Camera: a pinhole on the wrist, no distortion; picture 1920 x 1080 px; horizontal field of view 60.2 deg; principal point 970.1 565.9 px. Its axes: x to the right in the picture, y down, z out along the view. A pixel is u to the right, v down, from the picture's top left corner.
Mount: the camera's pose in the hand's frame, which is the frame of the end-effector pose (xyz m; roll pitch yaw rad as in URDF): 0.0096 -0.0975 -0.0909 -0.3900 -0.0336 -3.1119
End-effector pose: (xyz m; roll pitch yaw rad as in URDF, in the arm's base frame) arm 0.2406 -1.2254 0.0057 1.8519 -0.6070 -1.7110
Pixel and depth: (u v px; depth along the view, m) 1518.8 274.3 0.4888
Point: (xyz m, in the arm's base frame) -0.0914 -1.2473 -0.3251
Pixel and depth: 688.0 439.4 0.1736
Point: 0.1934 -1.3520 -0.1032
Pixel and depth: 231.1 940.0 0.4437
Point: 0.0171 -1.6217 -0.2052
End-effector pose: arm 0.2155 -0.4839 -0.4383 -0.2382 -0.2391 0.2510
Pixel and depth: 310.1 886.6 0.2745
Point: 0.3463 -0.6648 -0.2193
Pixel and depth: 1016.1 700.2 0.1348
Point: 0.2479 -0.6277 -0.3711
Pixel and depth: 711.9 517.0 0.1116
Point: 0.2672 -0.6042 -0.3874
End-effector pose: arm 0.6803 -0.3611 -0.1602 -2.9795 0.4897 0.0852
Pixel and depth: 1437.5 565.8 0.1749
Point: 0.6160 -0.1912 -0.1846
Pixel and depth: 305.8 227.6 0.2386
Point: 0.7109 -0.1963 -0.3204
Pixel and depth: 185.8 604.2 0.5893
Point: 0.7441 0.0376 -0.6439
